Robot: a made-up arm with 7 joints.
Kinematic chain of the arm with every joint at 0, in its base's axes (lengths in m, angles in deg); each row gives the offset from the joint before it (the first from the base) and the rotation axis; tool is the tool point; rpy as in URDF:
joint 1: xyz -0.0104 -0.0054 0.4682 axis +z
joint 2: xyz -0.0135 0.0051 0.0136 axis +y
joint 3: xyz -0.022 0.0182 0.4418 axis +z
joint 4: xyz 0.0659 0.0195 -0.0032 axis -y
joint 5: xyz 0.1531 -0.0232 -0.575 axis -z
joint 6: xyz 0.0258 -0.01 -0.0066 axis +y
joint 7: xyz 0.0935 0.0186 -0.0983 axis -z
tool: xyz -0.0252 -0.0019 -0.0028 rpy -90 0 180
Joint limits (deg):
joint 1: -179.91..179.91
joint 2: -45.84..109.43
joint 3: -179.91..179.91
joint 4: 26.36..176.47
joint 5: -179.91..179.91
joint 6: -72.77..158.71
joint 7: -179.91..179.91
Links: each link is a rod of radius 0.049 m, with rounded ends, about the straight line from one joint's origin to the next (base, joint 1, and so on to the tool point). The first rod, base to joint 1, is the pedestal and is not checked.
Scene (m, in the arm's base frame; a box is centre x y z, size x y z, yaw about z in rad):
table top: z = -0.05
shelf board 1: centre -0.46 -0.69 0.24 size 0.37 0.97 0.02 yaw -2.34
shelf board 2: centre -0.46 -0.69 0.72 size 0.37 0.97 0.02 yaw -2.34
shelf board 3: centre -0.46 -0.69 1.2 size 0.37 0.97 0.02 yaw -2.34
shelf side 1: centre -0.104 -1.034 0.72 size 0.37 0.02 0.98 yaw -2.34
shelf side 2: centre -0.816 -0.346 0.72 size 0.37 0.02 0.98 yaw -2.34
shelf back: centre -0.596 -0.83 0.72 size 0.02 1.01 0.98 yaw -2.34
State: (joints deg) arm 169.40 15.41 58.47 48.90 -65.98 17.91 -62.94
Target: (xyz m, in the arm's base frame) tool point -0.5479 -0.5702 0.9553
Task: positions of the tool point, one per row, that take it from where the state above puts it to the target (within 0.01 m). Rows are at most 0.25 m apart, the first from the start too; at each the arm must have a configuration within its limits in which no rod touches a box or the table.
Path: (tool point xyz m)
1: -0.3839 -0.5637 0.5171
2: -0.3249 -0.5008 0.5173
3: -0.2672 -0.4244 0.5200
4: -0.3289 -0.4000 0.7290
5: -0.3018 -0.3160 0.9553
6: -0.3747 -0.3958 0.9579
7: -0.4403 -0.4688 0.9534
8: -0.4973 -0.5289 0.9501
9: -0.5479 -0.5702 0.9553

